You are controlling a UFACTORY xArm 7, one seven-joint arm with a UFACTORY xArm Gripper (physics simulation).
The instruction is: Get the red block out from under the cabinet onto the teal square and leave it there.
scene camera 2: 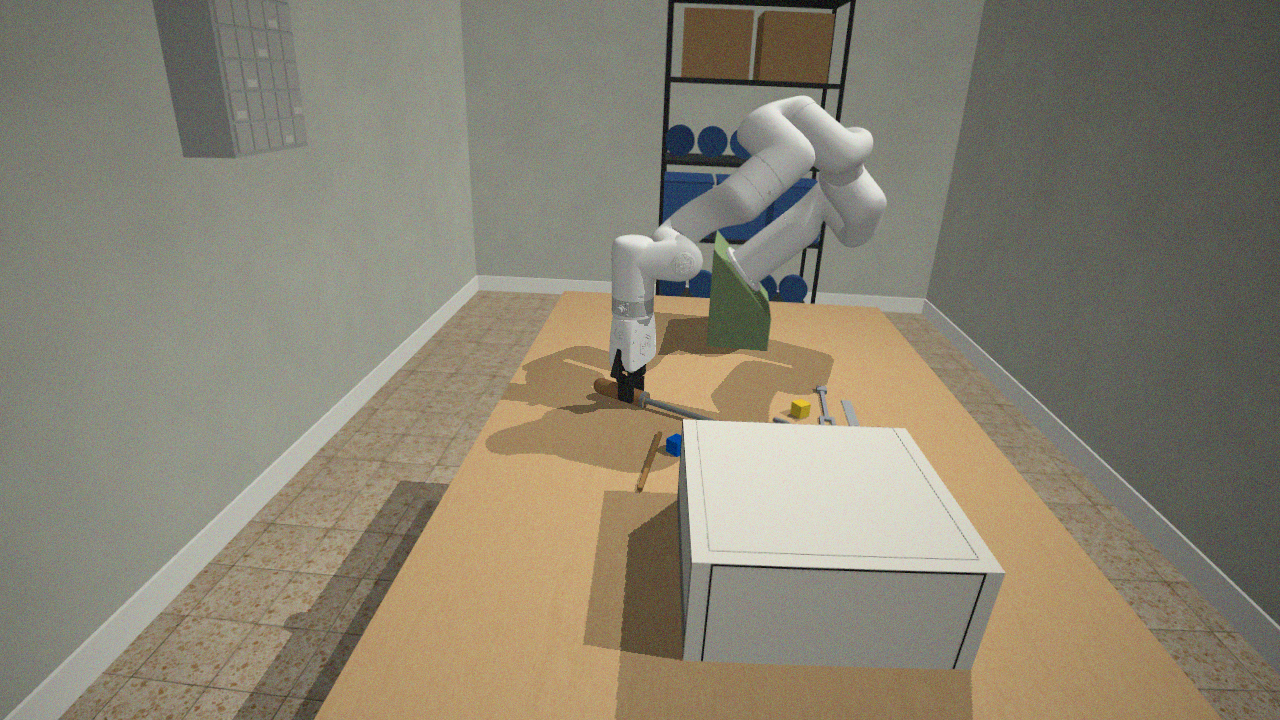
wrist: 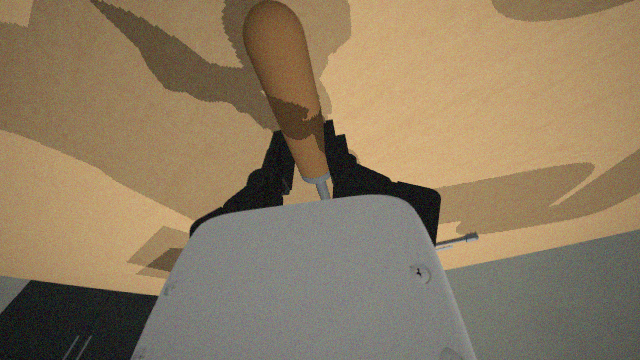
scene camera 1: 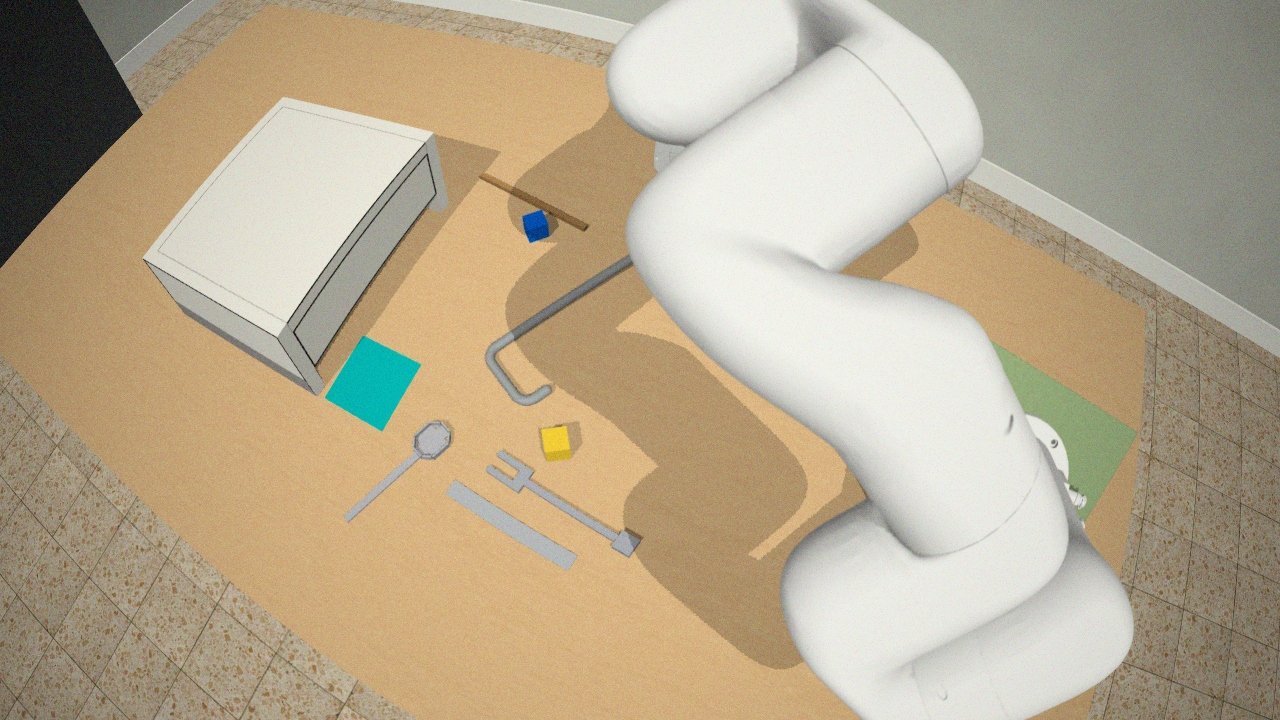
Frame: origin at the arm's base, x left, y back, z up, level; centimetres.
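Seen in the pictures: gripper, between the fingertips: (scene camera 2: 630,397) (wrist: 308,140); arm's base, origin of its link: (scene camera 2: 741,270).
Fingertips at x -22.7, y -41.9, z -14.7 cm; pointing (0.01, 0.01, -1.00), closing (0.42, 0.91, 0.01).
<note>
Offsets run from my fingertips to a thing's top centre. "pt": to the spot under its first point.
The red block does not show in any view. The white cabinet {dy -44.0, dx +25.7, dz +12.2 cm} (scene camera 1: 286,214) (scene camera 2: 832,492) stands on the table. The teal square {pt dy -23.0, dx +35.7, dz -1.3 cm} (scene camera 1: 372,383) lies flat beside the cabinet's near corner in scene camera 1. A hooked tool has a grey rod (scene camera 1: 572,302) (scene camera 2: 675,409) with a bent end and a brown wooden handle {dy +0.7, dx -1.5, dz +2.2 cm} (wrist: 282,65). My gripper (scene camera 2: 630,392) (wrist: 308,140) is shut on that handle near its grey collar, with one black finger on each side. The tool lies low at the table top. In scene camera 1 the arm hides the gripper and handle.
A blue block {dy -16.5, dx +9.1, dz +1.2 cm} (scene camera 1: 535,226) (scene camera 2: 674,445) lies beside a thin brown stick {dy -19.9, dx +5.0, dz -0.6 cm} (scene camera 1: 534,202) (scene camera 2: 649,461), between the rod and the cabinet. A yellow block {dy -0.3, dx +32.0, dz +1.2 cm} (scene camera 1: 555,442) (scene camera 2: 800,409), a forked tool {dy +3.0, dx +37.4, dz -0.5 cm} (scene camera 1: 572,511), a flat grey bar {dy -0.6, dx +41.8, dz -1.2 cm} (scene camera 1: 510,523) and a round-headed tool {pt dy -12.5, dx +37.7, dz -1.1 cm} (scene camera 1: 433,439) lie past the hook.
</note>
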